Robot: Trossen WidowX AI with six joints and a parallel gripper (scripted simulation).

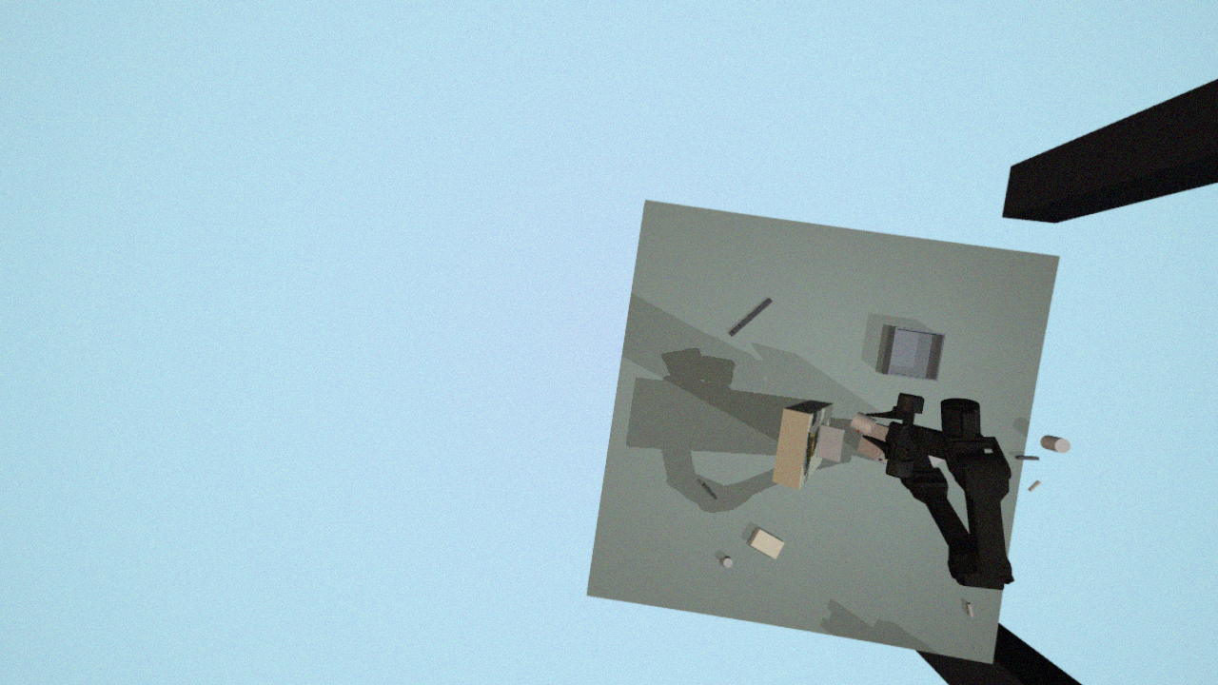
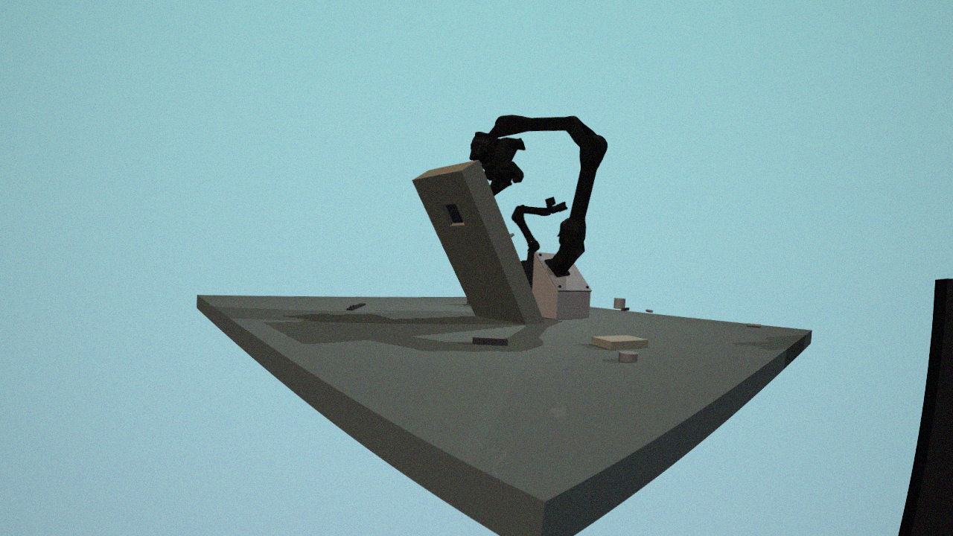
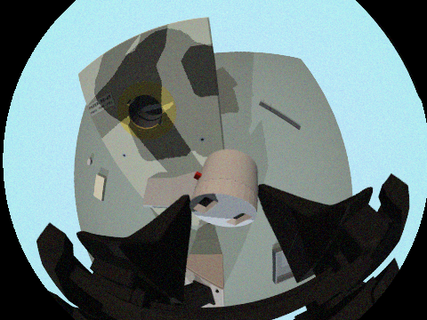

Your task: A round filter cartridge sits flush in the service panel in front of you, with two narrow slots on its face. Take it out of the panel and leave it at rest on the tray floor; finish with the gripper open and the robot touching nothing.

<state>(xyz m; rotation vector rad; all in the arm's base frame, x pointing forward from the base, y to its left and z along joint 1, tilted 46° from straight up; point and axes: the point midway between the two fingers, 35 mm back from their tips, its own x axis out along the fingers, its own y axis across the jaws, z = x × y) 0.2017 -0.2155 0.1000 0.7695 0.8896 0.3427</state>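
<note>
Right now my gripper tip is 300 mm past the grey square tray, 200 mm to the left of it and 300 mm above it. Round my gripper tip: tan block (60 mm ahead, 460 mm to the left, 300 mm below); then small cylinder (180 mm ahead, 540 mm to the left, 300 mm below); then round filter cartridge (right at my gripper tip).
</note>
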